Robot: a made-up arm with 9 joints. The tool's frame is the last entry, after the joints.
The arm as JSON. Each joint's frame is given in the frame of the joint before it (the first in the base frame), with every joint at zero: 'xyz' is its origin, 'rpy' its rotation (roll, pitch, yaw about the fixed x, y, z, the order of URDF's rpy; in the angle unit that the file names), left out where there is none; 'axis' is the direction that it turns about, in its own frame. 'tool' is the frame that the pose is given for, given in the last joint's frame.
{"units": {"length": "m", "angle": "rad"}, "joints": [
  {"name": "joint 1", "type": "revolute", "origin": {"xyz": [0.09, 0.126, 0.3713], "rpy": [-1.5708, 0.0, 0.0]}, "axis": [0.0, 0.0, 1.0]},
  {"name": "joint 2", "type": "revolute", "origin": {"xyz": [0.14, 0.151, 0.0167], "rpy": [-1.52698, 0.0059, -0.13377]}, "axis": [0.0, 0.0, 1.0]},
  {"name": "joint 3", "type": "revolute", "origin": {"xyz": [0.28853, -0.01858, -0.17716], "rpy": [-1.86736, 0.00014, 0.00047]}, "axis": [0.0, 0.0, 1.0]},
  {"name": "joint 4", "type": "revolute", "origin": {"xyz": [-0.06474, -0.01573, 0.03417], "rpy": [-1.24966, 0.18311, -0.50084]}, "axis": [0.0, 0.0, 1.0]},
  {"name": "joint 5", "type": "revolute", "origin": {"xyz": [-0.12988, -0.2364, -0.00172], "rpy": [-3.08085, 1.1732, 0.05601]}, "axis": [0.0, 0.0, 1.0]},
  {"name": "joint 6", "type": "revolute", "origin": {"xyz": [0.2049, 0.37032, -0.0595], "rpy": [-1.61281, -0.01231, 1.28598]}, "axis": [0.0, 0.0, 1.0]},
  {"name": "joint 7", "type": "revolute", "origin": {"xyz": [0.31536, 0.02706, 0.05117], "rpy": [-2.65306, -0.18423, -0.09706]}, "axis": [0.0, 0.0, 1.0]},
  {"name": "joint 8", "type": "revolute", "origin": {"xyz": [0.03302, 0.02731, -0.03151], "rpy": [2.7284, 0.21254, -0.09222]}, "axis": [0.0, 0.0, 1.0]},
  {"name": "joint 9", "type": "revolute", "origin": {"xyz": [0.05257, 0.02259, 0.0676], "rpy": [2.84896, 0.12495, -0.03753]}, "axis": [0.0, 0.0, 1.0]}
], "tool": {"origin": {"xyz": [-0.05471, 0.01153, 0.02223], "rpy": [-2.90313, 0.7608, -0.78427]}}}
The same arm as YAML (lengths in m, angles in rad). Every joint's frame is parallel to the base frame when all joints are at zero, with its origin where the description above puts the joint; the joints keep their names.
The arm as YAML. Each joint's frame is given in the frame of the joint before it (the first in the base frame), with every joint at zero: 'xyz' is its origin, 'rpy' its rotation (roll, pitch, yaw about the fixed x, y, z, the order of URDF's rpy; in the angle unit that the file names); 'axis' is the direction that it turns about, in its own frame. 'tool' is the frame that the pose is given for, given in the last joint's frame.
units:
  length: m
  angle: rad
joints:
  - name: joint 1
    type: revolute
    origin:
      xyz: [0.09, 0.126, 0.3713]
      rpy: [0.0, 0.0, 0.0]
    axis: "+y"
  - name: joint 2
    type: revolute
    origin:
      xyz: [0.14, 0.0167, -0.151]
      rpy: [0.0, 0.0, 0.0]
    axis: [0.133497, 0.043799, -0.990081]
  - name: joint 3
    type: revolute
    origin:
      xyz: [0.2623, 0.0091, 0.2147]
      rpy: [0.0, 0.0, 0.0]
    axis: [-0.0395, -0.968209, 0.247002]
  - name: joint 4
    type: revolute
    origin:
      xyz: [-0.0635, -0.0366, -0.0153]
      rpy: [0.0, 0.0, 0.0]
    axis: [0.386491, -0.102498, 0.91658]
  - name: joint 5
    type: revolute
    origin:
      xyz: [-0.1183, -0.2415, 0.021]
      rpy: [0.0, 0.0, 0.0]
    axis: "-x"
  - name: joint 6
    type: revolute
    origin:
      xyz: [0.0595, -0.3389, -0.2535]
      rpy: [0.0, 0.0, 0.0]
    axis: [0.042, -0.409395, 0.91139]
  - name: joint 7
    type: revolute
    origin:
      xyz: [0.0253, -0.3085, -0.0836]
      rpy: [0.0, 0.0, 0.0]
    axis: [0.412015, 0.169706, -0.895234]
  - name: joint 8
    type: revolute
    origin:
      xyz: [-0.041, -0.0323, 0.0102]
      rpy: [0.0, 0.0, 0.0]
    axis: "+z"
  - name: joint 9
    type: revolute
    origin:
      xyz: [0.0171, -0.0546, 0.0676]
      rpy: [0.0, 0.0, 0.0]
    axis: [-0.269007, 0.158404, -0.950023]
tool:
  origin:
    xyz: [-0.0094, 0.0584, -0.011]
    rpy: [0.1102, -0.4609, -0.8336]

